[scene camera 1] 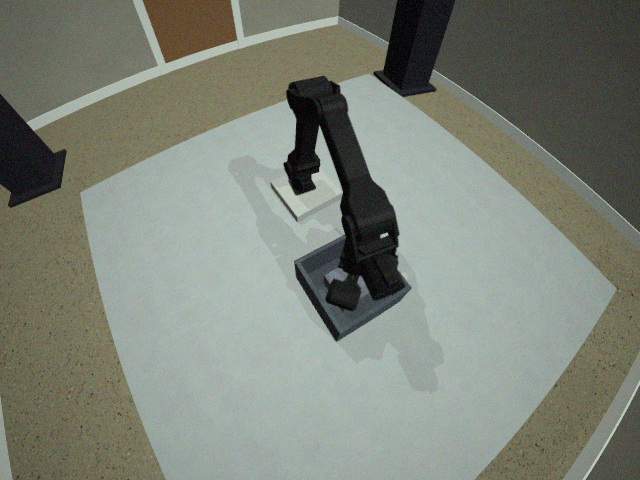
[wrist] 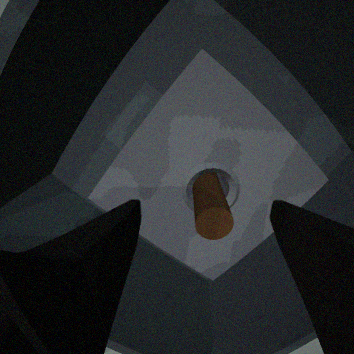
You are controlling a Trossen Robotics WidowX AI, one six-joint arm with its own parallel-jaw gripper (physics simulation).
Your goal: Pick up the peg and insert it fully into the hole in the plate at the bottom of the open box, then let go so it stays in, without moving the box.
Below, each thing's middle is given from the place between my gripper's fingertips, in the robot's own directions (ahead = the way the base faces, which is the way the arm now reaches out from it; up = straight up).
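Orange-brown peg (wrist: pixel 212 217) 20 mm below my hand; pale plate (wrist: pixel 207 121) 10 mm ahead of my hand and 30 mm below it. With respect to the blue-grey box (scene camera 1: pixel 310 269), my hand is 10 mm short of it and 20 mm above it.
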